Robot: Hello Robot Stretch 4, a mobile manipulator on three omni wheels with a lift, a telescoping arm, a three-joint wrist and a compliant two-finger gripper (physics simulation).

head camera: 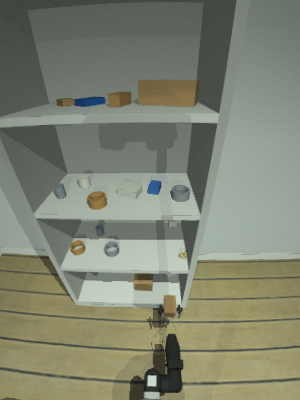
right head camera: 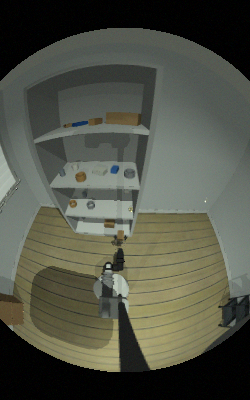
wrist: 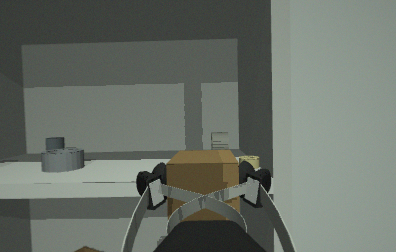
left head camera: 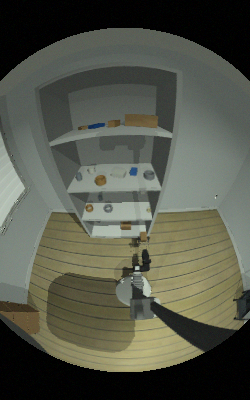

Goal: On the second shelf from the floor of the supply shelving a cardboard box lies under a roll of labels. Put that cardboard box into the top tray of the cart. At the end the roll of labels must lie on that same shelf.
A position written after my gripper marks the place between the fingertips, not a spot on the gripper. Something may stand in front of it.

Note:
In view: my gripper (wrist: 203, 176), a cardboard box (wrist: 201, 171) and a supply shelving (left head camera: 97, 93).
The supply shelving also shows in the right head camera view (right head camera: 77, 93).

